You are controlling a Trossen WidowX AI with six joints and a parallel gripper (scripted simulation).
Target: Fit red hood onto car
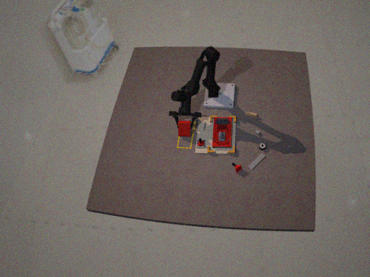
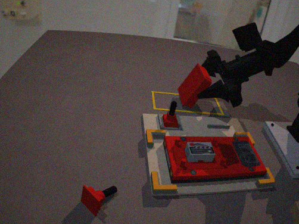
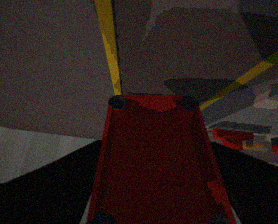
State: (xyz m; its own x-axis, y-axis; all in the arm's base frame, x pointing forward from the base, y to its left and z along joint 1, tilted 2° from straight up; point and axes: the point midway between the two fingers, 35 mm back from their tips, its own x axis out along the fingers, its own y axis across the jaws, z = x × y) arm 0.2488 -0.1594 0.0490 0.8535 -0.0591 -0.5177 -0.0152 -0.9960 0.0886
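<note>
Now: gripper tip 1 cm below the red hood and 1 cm short of it. Round my gripper tip: jig 20 cm to the left, 3 cm below, 2 cm ahead; then wooden block 39 cm to the left, 12 cm behind, 3 cm below; then grey engine block 22 cm to the left, 5 cm ahead, 2 cm below.
</note>
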